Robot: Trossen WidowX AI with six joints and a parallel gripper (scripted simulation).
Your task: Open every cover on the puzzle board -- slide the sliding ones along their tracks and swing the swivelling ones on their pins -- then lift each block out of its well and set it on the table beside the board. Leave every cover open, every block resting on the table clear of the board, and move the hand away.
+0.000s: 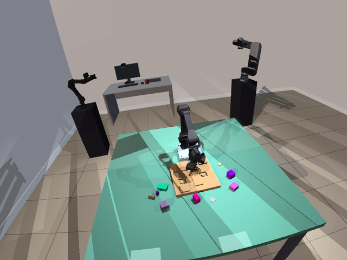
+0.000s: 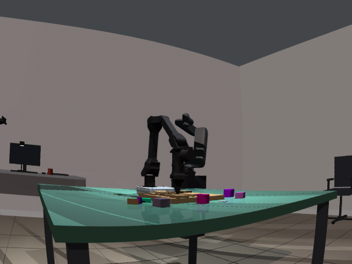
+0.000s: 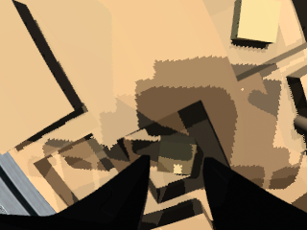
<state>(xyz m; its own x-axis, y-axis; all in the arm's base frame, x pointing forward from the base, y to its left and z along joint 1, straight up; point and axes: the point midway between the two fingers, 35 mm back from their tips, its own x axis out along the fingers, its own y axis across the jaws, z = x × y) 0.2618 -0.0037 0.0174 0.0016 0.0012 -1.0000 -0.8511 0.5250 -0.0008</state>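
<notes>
Right now my gripper tip is 5 cm short of the tan puzzle board, 1 cm to the left of it and 1 cm above it. The rest, counted from my gripper tip: grey tile 28 cm ahead, 3 cm to the left, 2 cm below; magenta block 25 cm ahead, 6 cm to the right, 1 cm below; green block 25 cm to the right, 9 cm ahead, 2 cm below.
</notes>
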